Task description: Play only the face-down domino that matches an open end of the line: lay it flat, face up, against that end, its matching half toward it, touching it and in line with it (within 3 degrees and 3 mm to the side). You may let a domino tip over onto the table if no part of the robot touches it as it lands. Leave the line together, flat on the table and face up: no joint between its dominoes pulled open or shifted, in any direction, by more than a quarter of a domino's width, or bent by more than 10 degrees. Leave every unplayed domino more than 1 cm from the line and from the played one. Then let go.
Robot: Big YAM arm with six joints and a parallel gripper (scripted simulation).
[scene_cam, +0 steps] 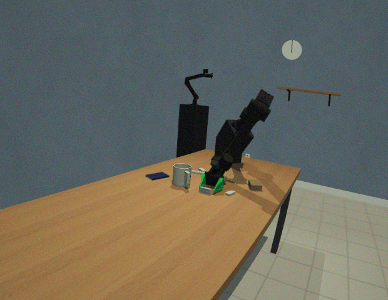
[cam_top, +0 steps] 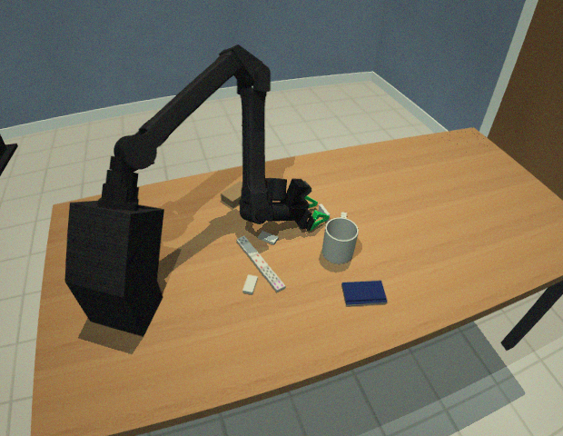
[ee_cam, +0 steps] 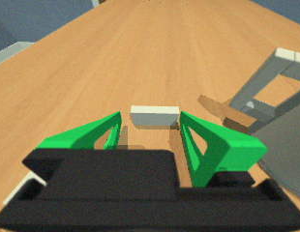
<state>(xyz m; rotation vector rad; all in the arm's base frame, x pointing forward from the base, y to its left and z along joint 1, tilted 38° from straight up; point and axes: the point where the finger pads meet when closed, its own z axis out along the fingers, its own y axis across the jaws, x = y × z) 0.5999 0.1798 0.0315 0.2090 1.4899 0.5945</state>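
The grey tile is 8 cm to the left of my hand, 8 cm behind it and 2 cm below it. From my hand the other things lie so: brown block (26 cm behind, 13 cm to the left, 1 cm below).
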